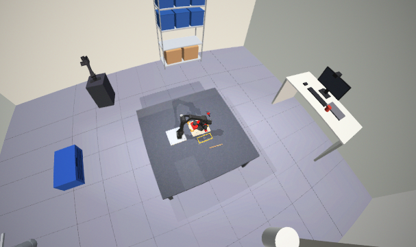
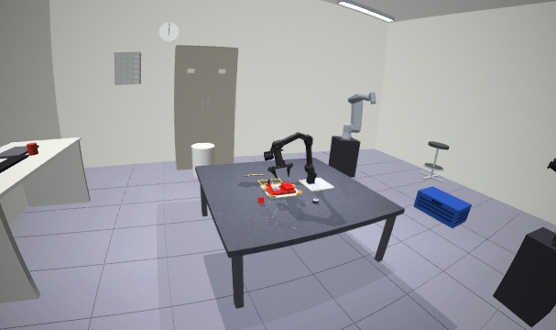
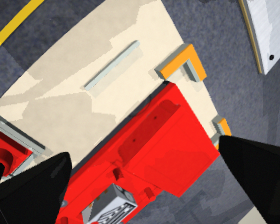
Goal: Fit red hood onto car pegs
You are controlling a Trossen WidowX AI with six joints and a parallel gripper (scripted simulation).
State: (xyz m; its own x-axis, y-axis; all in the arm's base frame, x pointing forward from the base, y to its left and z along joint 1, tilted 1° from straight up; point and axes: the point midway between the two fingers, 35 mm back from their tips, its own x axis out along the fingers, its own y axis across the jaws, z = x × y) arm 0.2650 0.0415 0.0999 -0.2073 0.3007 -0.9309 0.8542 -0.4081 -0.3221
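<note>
My gripper tip is 2 cm past the red hood, 7 cm to the right of it and 4 cm above it. From my gripper tip the other things lie so: cream jig: 3 cm ahead, 6 cm to the left, 7 cm below; grey engine block: 7 cm ahead, 9 cm to the left, 6 cm below; grey disc: 17 cm behind, 27 cm to the left, 7 cm below.
</note>
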